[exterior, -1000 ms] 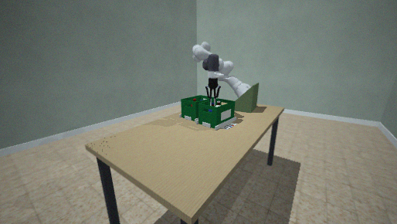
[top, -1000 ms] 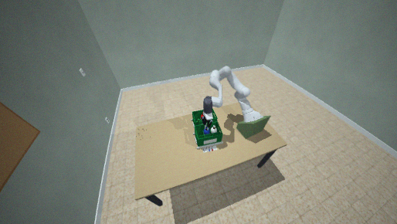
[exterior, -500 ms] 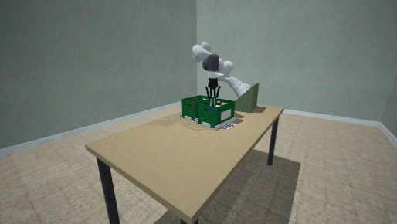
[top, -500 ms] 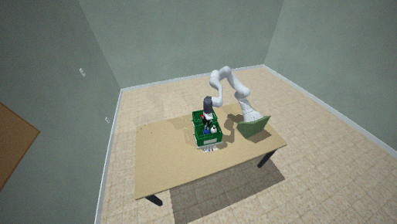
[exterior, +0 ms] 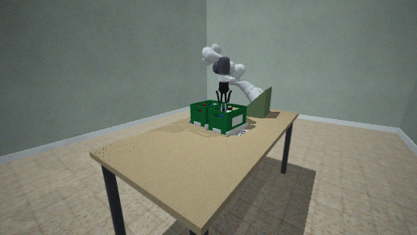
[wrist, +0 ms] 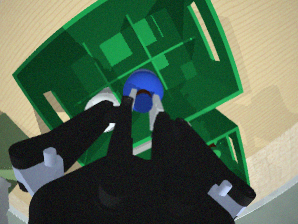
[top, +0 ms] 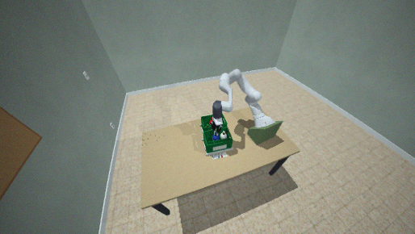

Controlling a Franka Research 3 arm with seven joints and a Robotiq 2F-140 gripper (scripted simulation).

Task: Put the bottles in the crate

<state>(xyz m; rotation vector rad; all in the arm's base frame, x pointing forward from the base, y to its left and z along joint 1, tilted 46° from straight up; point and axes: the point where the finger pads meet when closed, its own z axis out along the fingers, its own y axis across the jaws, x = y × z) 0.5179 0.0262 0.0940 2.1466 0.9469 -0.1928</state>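
My hand is 8 cm above the blue-capped bottle. From my hand the other things lie so: pick list 18 cm to the left, 17 cm below, 2 cm ahead; white-capped bottle 9 cm behind, 8 cm below, 1 cm to the left; green-capped bottle 14 cm to the right, 8 cm below, 6 cm ahead.
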